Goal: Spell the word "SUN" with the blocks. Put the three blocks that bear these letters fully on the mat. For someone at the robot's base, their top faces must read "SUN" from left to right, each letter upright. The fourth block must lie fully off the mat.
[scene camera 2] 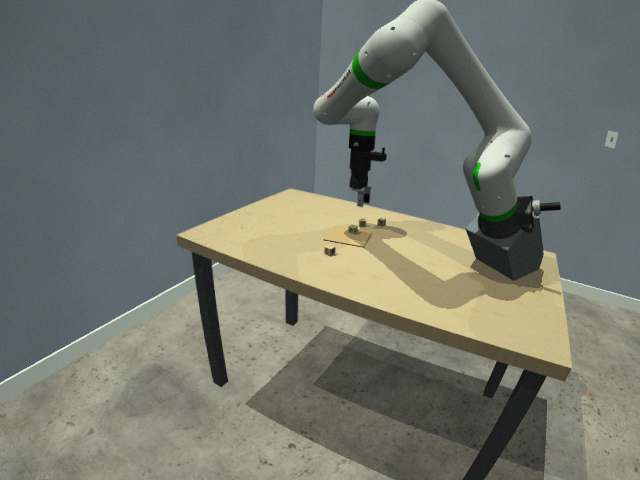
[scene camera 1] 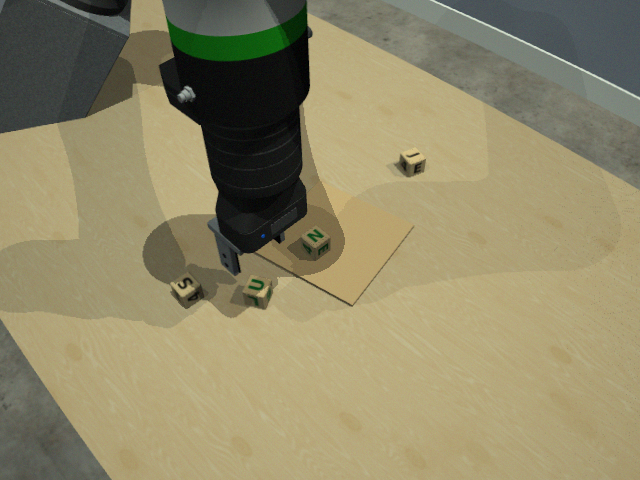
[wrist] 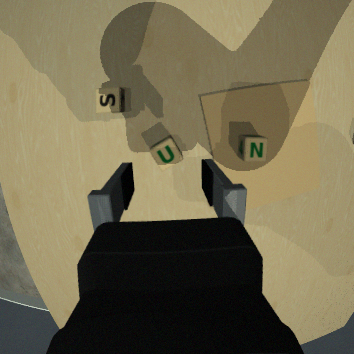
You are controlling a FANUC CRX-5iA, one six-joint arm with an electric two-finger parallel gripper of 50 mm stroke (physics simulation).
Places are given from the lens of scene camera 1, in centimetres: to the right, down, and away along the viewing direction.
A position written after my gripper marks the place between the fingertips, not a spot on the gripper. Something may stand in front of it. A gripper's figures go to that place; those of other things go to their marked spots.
my gripper (scene camera 1: 253, 251): -7, 1, 60
mat (scene camera 1: 363, 237): 5, 0, 71
